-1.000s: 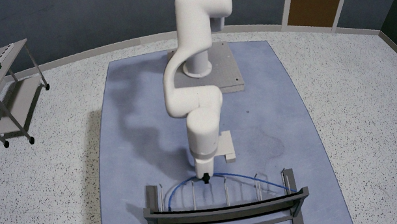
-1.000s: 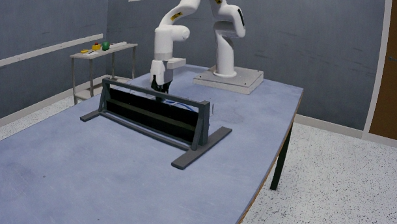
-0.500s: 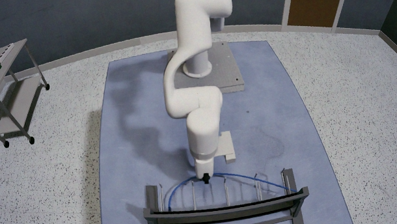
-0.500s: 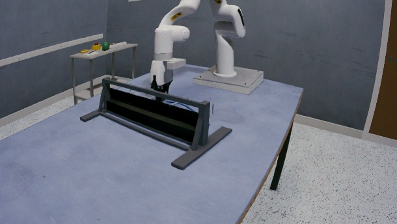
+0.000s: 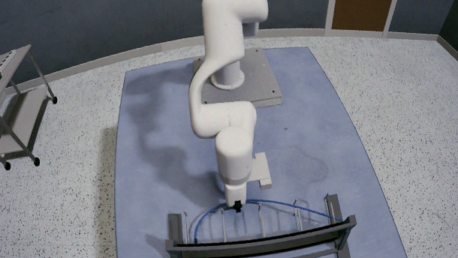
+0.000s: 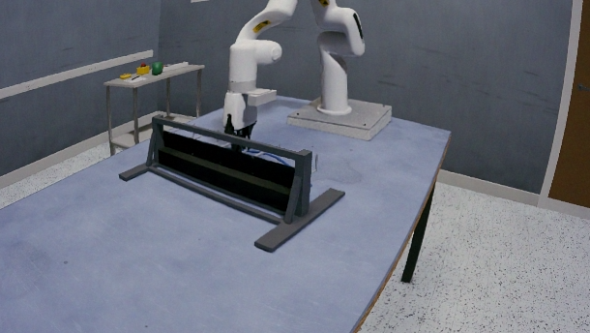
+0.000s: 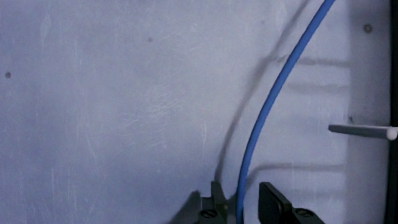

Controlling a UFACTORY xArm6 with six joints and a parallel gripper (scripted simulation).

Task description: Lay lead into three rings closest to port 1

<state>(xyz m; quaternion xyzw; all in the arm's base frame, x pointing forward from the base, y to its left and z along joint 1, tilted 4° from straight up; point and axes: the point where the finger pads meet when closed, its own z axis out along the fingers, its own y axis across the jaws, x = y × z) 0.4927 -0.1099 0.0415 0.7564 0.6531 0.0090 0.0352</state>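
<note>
The rack is 18 cm ahead of my hand, 3 cm to the left of it and 2 cm above it.
</note>
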